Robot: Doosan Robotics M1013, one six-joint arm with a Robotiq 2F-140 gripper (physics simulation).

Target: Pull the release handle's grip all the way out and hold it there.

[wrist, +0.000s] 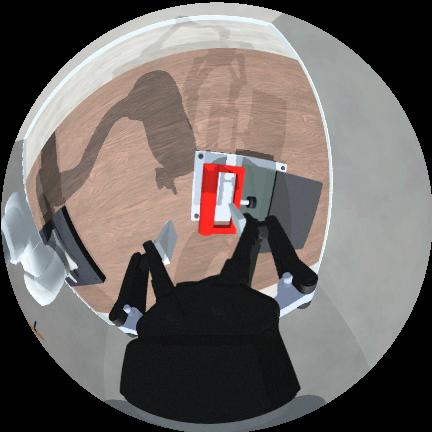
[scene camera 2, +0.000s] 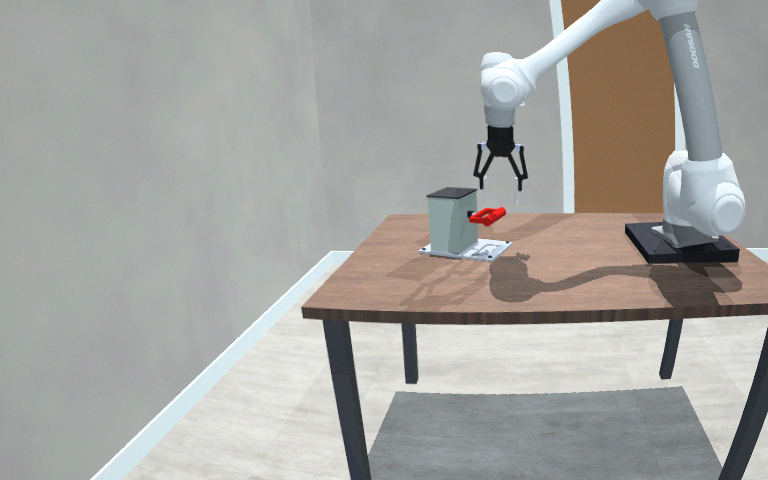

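Note:
The release handle's red grip (scene camera 2: 496,216) (wrist: 208,200) is a frame with a thick outer bar. It stands out sideways from a pale green box (scene camera 2: 447,226) (wrist: 260,185), joined by a short stem with a black collar (scene camera 2: 470,213) (wrist: 251,202). My gripper (scene camera 2: 500,198) (wrist: 201,220) is open and empty, pointing down with its fingertips above the grip's height. In the scene view the fingers are apart from the grip. In the wrist view one finger pad overlaps the grip's box side; the other shows beyond the outer bar, toward the robot base.
The box has a dark lid (scene camera 2: 453,193) (wrist: 297,210) and stands on a light metal plate (scene camera 2: 502,247) (wrist: 198,175) with dark bolts. The plate lies on the wooden table (scene camera 2: 362,283) (wrist: 115,200). The robot's black base plate (scene camera 2: 640,243) (wrist: 82,245) is at the table's other side.

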